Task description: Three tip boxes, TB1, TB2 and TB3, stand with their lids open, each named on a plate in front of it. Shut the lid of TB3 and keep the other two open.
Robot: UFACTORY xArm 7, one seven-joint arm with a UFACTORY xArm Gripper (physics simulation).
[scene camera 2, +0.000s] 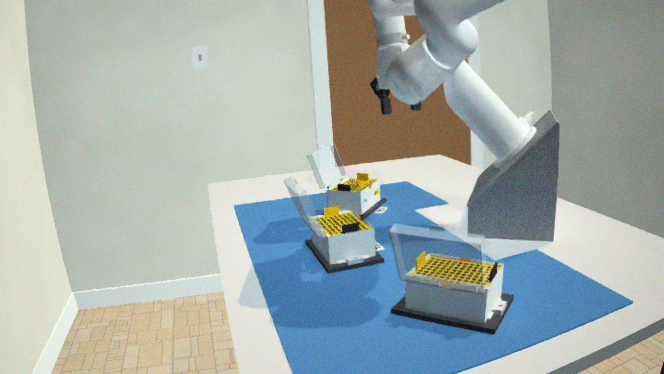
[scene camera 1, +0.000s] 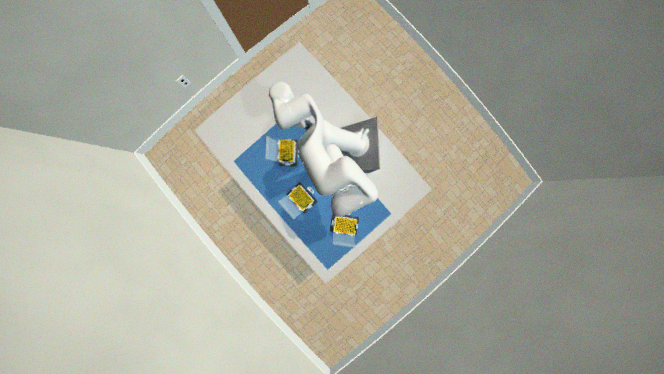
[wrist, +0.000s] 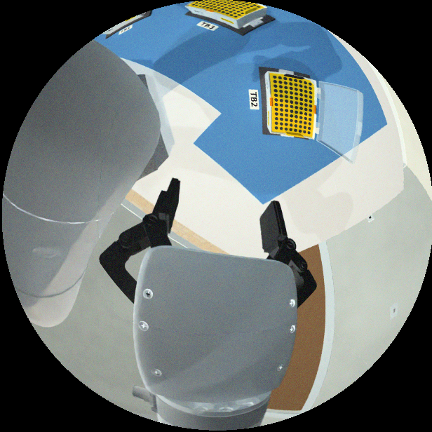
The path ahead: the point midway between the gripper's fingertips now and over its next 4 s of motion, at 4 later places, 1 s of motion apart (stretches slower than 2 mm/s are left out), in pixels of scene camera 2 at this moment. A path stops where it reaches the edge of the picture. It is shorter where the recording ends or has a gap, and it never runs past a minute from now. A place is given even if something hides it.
The gripper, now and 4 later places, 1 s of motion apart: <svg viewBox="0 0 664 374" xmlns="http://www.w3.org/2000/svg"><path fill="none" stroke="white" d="M401 112L340 62L257 175L258 198L282 195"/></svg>
